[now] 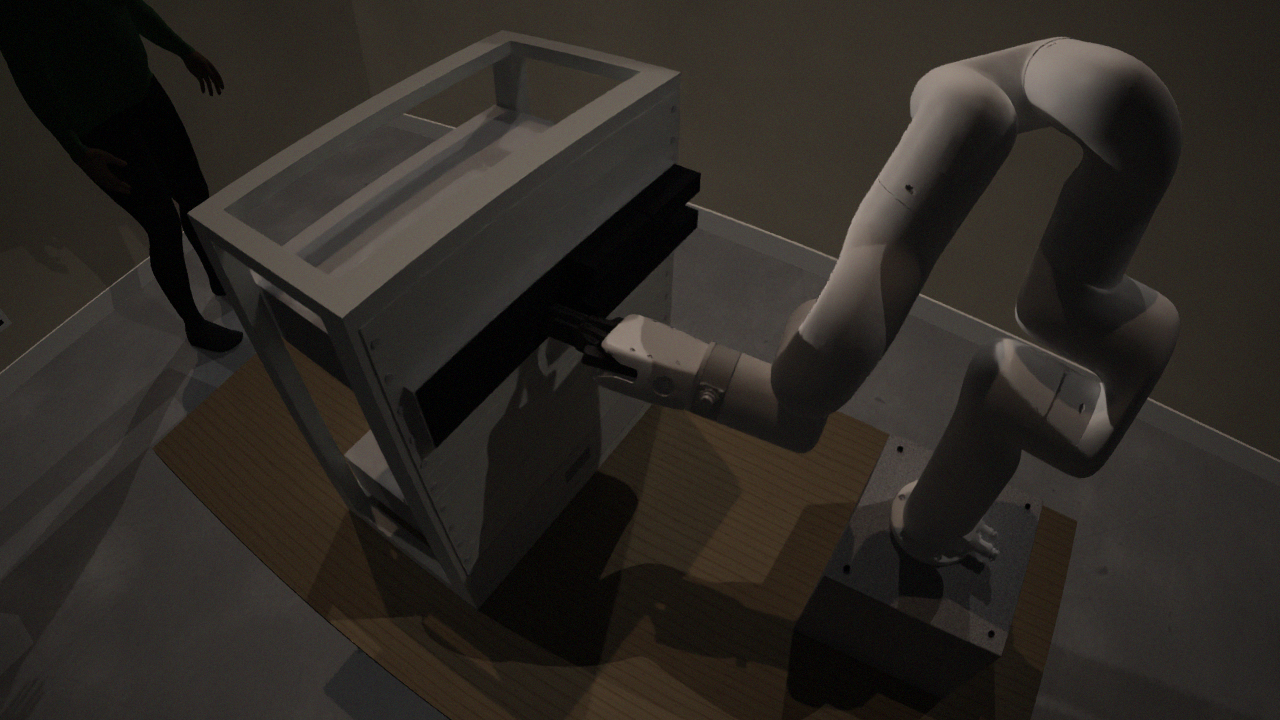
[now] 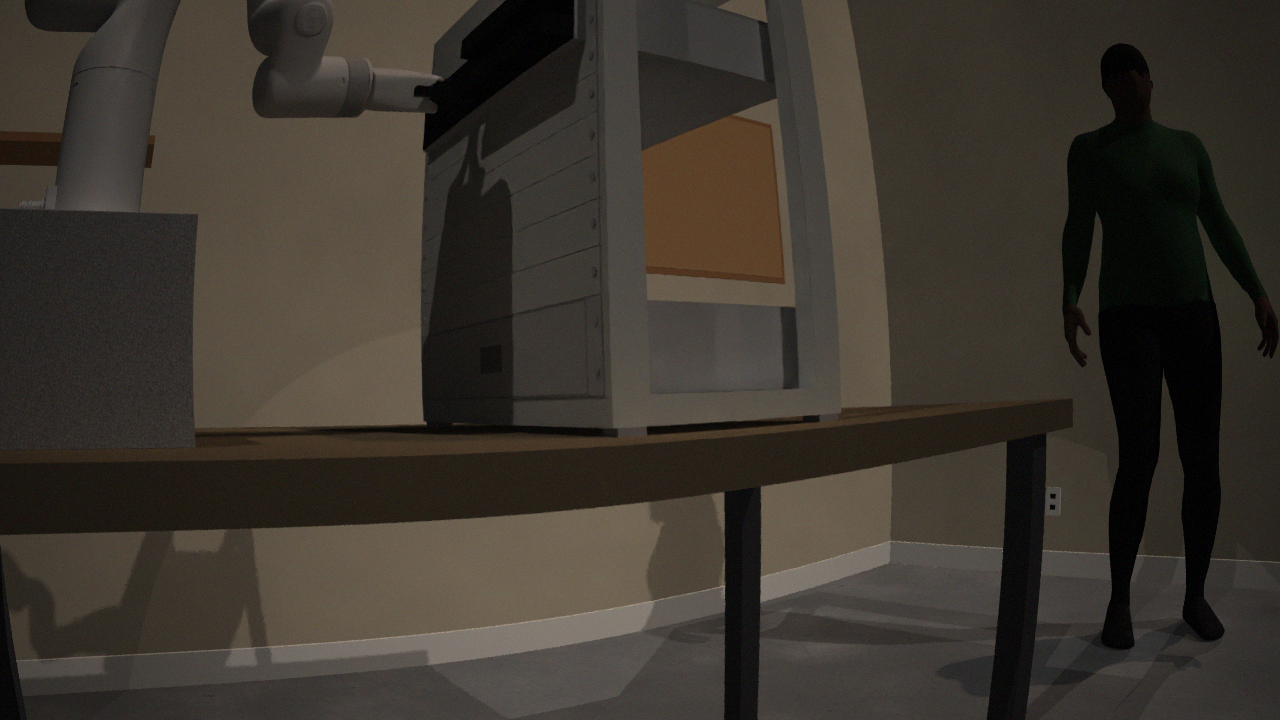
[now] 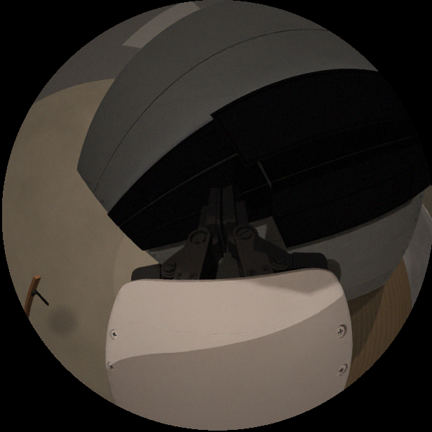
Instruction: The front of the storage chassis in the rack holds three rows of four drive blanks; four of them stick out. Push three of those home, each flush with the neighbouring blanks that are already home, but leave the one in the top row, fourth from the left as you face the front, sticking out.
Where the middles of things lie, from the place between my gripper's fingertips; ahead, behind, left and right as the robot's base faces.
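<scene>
Position of my gripper: my gripper is 13 cm above the grey rack (image 2: 534,312), 14 cm short of it and 2 cm to the left of it.
</scene>
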